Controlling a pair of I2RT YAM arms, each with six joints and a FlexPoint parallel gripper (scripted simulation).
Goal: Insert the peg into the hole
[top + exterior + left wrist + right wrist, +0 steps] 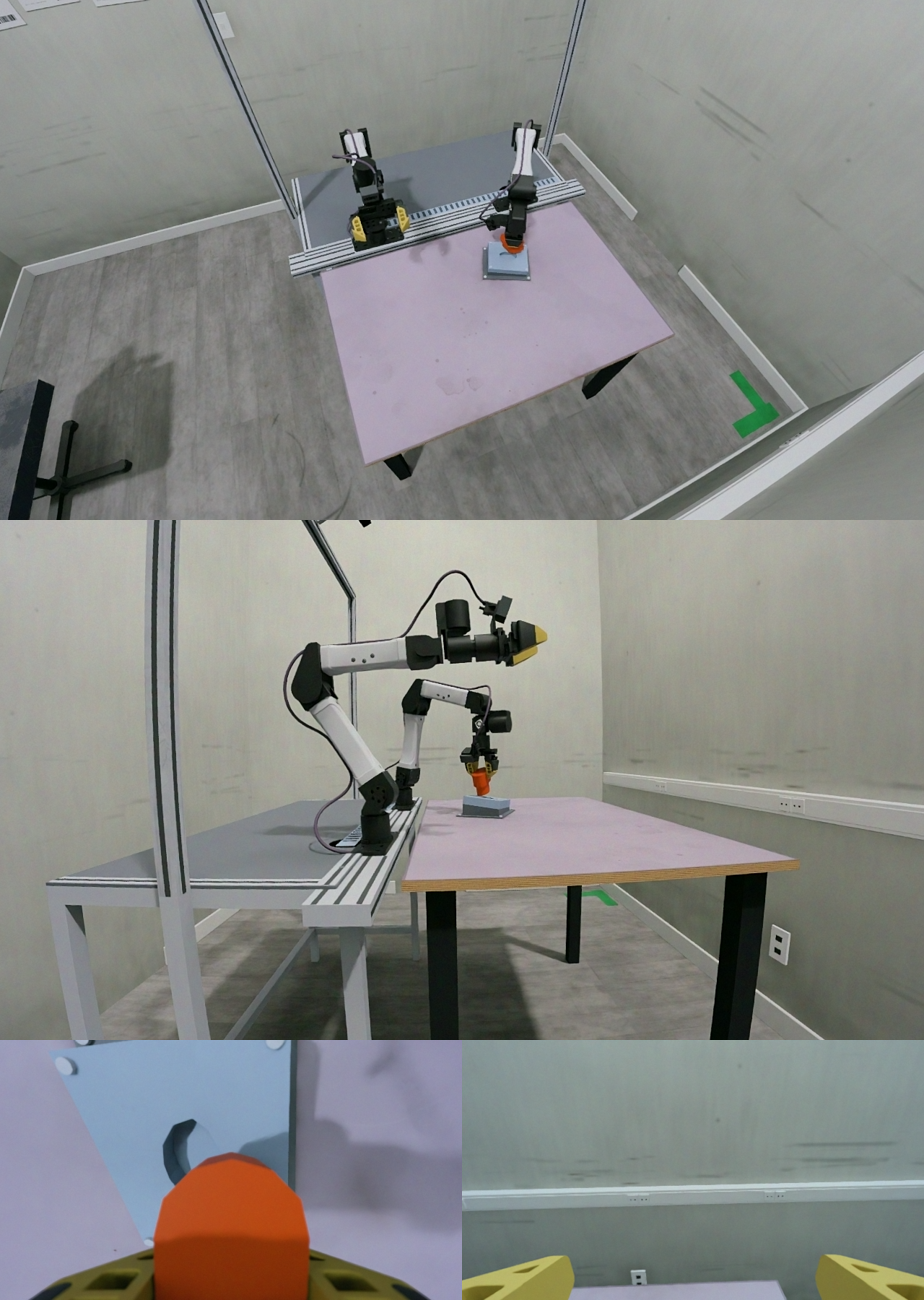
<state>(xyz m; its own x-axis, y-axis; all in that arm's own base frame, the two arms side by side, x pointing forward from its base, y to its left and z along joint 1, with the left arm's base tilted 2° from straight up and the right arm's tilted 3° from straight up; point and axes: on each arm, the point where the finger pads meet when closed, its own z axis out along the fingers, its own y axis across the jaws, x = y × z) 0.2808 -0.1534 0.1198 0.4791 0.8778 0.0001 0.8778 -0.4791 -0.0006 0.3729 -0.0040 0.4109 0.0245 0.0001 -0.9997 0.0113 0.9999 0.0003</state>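
Observation:
Right now the orange peg is 2 cm below my left hand. Round my left hand: light blue plate 9 cm below, 2 cm to the right, 1 cm ahead; then grey base 10 cm below, 2 cm to the right, 1 cm ahead.

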